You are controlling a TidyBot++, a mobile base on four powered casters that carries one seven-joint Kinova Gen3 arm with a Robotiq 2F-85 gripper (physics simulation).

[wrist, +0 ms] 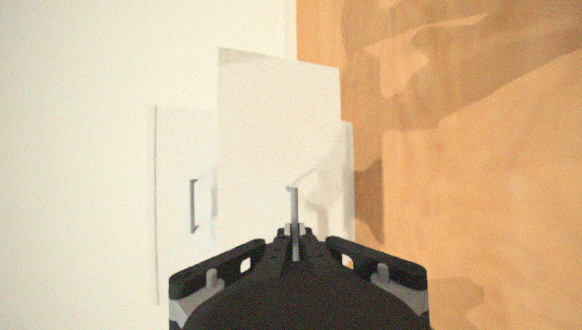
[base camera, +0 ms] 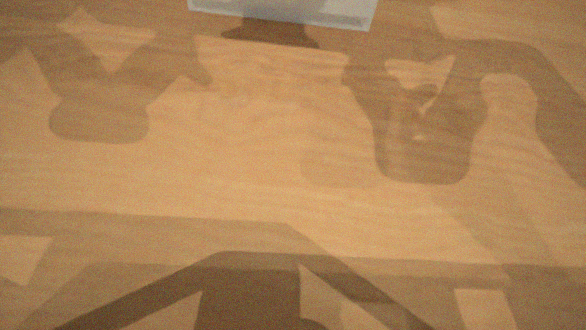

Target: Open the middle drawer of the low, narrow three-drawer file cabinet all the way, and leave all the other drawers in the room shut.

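Places are measured from the arm's base along level axes (x ahead, y left, z up), in centimetres.
Pixels of known places: gripper, fingertip midpoint: (wrist: 294, 231).
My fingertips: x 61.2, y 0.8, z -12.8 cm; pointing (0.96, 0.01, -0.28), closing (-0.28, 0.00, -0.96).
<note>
Ahead of a thing's pixels: the offset from my fingertips to its top centre. "*": to the spot under its first point. Level surfaces: height alone.
The white cabinet shows in the wrist view, turned sideways, and its lower edge (base camera: 340, 21) shows at the top of the base view. Its middle drawer @(* dy -12.5, dx +1.3, dz +2.1 cm) (wrist: 270, 120) stands well out in front of the drawers on both sides. The upper drawer (wrist: 172, 145), with a grey handle @(* dy -0.4, dx +18.9, dz +15.6 cm) (wrist: 192, 206), is at the left and looks shut. A strip of the lower front @(* dy -5.5, dx +23.6, dz -25.1 cm) (wrist: 349, 175) shows at the right; the rest is hidden behind the middle drawer. My gripper (wrist: 294, 231) is shut on the middle drawer's grey bar handle @(* dy -3.1, dx -1.4, dz +0.3 cm) (wrist: 294, 205). The drawer's full depth is hidden.
A pale wall (wrist: 75, 65) fills the left of the wrist view. The wooden floor @(dz -26.9 cm) (base camera: 225, 160) (wrist: 500, 200) lies in front of the cabinet, with broad shadows of the robot across it.
</note>
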